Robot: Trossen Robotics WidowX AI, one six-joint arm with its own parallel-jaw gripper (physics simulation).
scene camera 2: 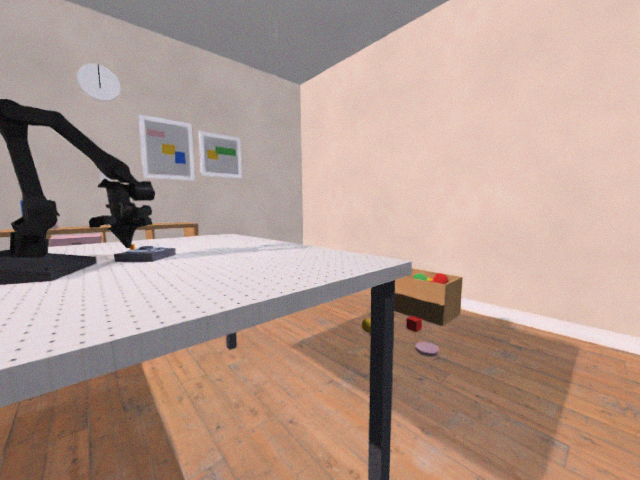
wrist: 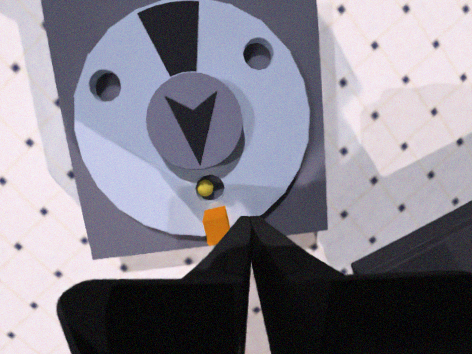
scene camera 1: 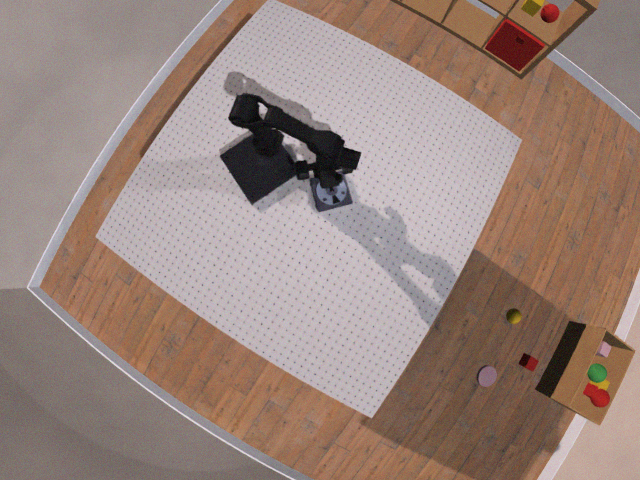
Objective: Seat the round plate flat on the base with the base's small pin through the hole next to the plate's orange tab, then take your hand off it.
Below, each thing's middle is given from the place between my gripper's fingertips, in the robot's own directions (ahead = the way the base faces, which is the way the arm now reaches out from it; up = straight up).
Now: the round pale blue plate (wrist: 144,51) 5 cm ahead of my hand and 2 cm to the right of it. From my hand the other things lie so: hub (wrist: 194,121): 5 cm ahead, 2 cm to the right, 1 cm below; then dark square base (wrist: 111,233): 5 cm ahead, 2 cm to the right, 3 cm below.
